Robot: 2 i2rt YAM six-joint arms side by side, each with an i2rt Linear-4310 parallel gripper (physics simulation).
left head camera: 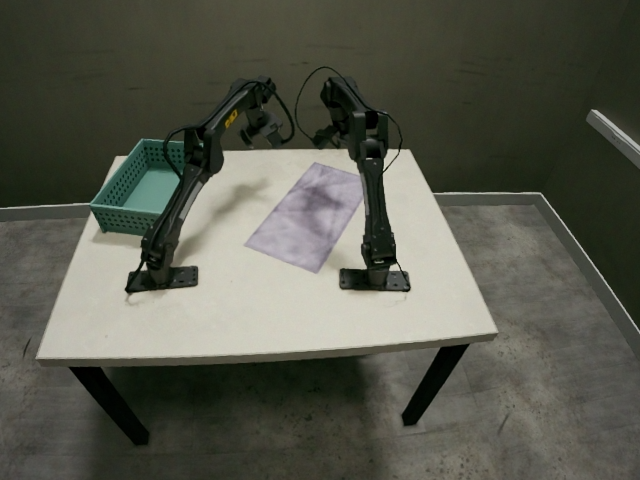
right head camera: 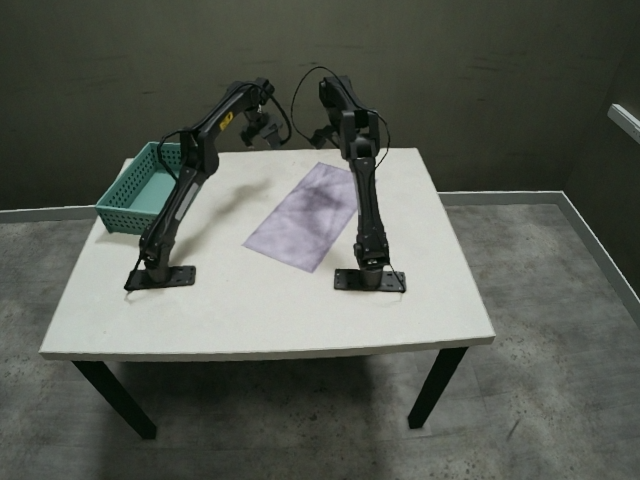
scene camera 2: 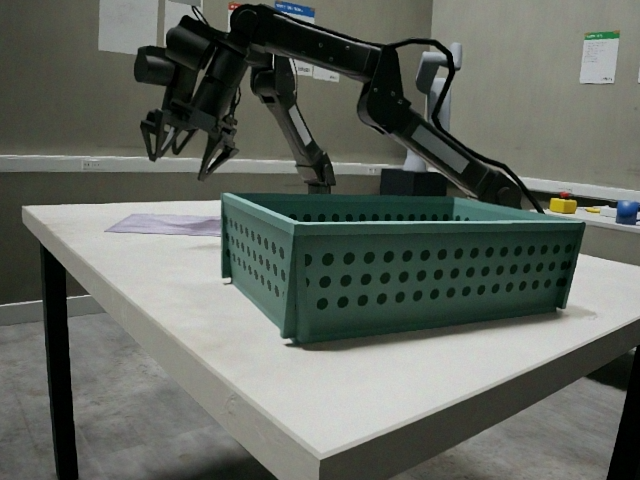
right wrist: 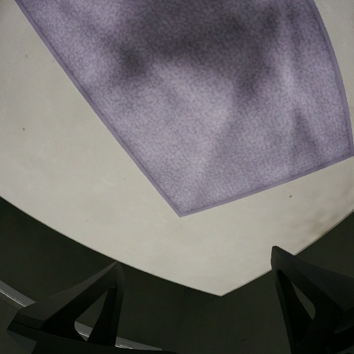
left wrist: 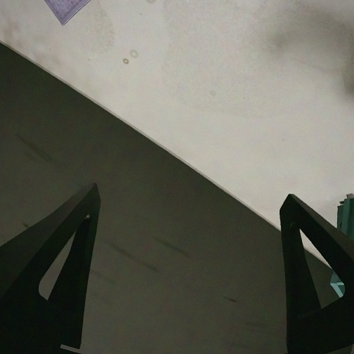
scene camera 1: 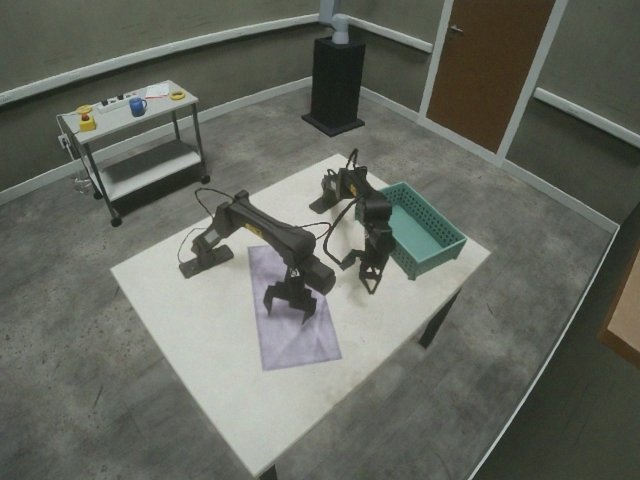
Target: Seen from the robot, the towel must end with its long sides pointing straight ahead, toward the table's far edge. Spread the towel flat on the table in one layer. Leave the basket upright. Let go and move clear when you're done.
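The lilac towel (left head camera: 310, 217) (right head camera: 305, 222) (scene camera 1: 289, 351) (scene camera 2: 160, 224) (left wrist: 65, 7) (right wrist: 200, 100) lies spread in one layer with faint creases. In the head views its long sides slant, its far end farther right than its near end. The teal basket (left head camera: 121, 219) (right head camera: 129, 221) (scene camera 1: 434, 260) (scene camera 2: 429, 279) (left wrist: 346, 217) stands upright, left of the towel in the head views. My left gripper (left head camera: 262, 142) (scene camera 1: 357, 279) (left wrist: 194, 197) is open and empty above the table's far side. My right gripper (scene camera 1: 287, 316) (right wrist: 194, 264) is open and empty, raised above the towel; my arm partly hides it in the head views.
The white table (left head camera: 258, 320) (right head camera: 258, 320) (scene camera 1: 206, 361) carries both arm bases at its near side. In scene camera 1, a cart (scene camera 1: 196, 124) with a blue mug (scene camera 1: 136, 105) and a black pedestal (scene camera 1: 338, 82) stand beyond the table.
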